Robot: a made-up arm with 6 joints. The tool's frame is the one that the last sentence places.
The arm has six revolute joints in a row. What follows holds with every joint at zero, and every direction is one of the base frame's.
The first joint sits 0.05 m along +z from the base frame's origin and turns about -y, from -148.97 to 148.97 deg.
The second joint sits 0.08 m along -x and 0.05 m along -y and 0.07 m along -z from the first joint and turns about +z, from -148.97 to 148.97 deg.
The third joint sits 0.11 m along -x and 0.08 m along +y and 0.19 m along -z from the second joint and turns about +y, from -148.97 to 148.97 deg.
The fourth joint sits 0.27 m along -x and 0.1 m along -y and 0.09 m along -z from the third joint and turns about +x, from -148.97 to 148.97 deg.
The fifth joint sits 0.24 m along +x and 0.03 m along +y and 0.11 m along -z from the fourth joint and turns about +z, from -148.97 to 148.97 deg.
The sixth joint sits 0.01 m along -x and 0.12 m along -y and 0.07 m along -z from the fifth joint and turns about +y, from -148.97 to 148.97 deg.
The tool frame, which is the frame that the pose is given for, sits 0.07 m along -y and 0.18 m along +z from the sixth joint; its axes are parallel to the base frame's.
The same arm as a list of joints. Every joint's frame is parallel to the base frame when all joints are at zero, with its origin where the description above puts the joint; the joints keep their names.
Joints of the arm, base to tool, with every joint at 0 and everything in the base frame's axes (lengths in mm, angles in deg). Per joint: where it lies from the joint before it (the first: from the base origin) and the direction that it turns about. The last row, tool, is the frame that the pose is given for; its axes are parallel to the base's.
joint 1: axis 0 -1 0 origin 0 0 50
joint 2: axis 0 0 1 origin -80 -50 -70
joint 3: axis 0 1 0 origin -110 80 -190
joint 4: axis 1 0 0 origin -270 -100 -90
joint 5: axis 0 0 1 origin 240 30 -110
joint 6: axis 0 1 0 origin -10 -120 -70
tool: origin 0 -70 180
Joint limits (deg, base to tool): -148.97..148.97 -148.97..148.97 -148.97..148.97 -148.97..148.97 -148.97..148.97 -148.97..148.97

